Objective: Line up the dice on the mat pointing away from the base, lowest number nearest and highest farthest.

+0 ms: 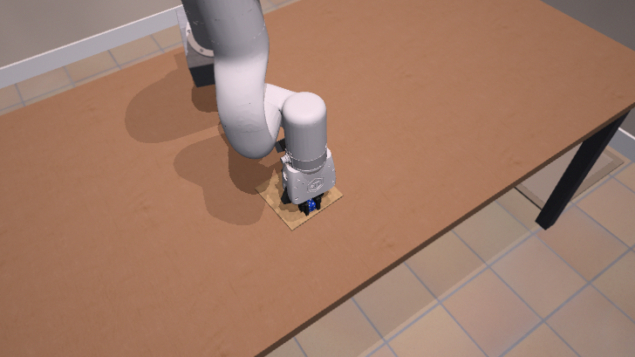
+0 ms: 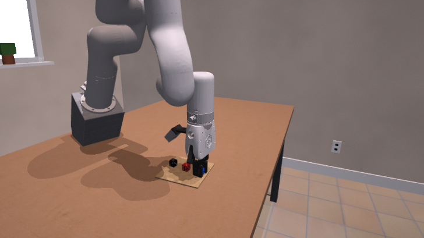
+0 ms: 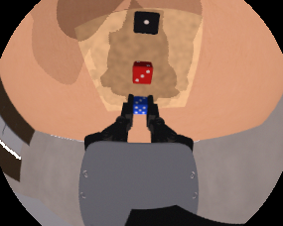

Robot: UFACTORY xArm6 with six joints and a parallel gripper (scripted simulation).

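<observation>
Right now my hand is 1 cm above the blue die. From my hand the other things lie so: red die: 5 cm behind, 1 cm to the left, 1 cm below; then black die: 10 cm behind, 1 cm to the left, 1 cm below; then tan mat: 5 cm behind, 2 cm below, 1 cm to the left.
</observation>
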